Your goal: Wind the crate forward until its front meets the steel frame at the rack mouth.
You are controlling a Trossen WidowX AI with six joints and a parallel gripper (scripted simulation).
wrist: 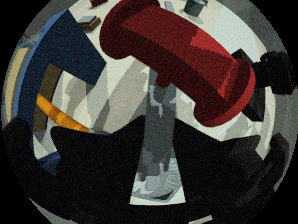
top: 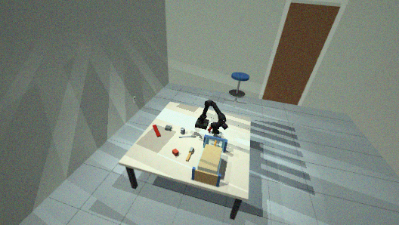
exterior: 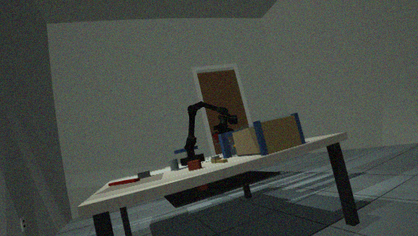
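Right now my gripper tip is 10 mm short of the red knob, 30 mm to the left of it and 50 mm below it. Round my gripper tip: winch (30 mm behind, 60 mm to the left, 60 mm below); winch handle (20 mm above); blue frame (140 mm ahead, 50 mm to the left, 10 mm above).
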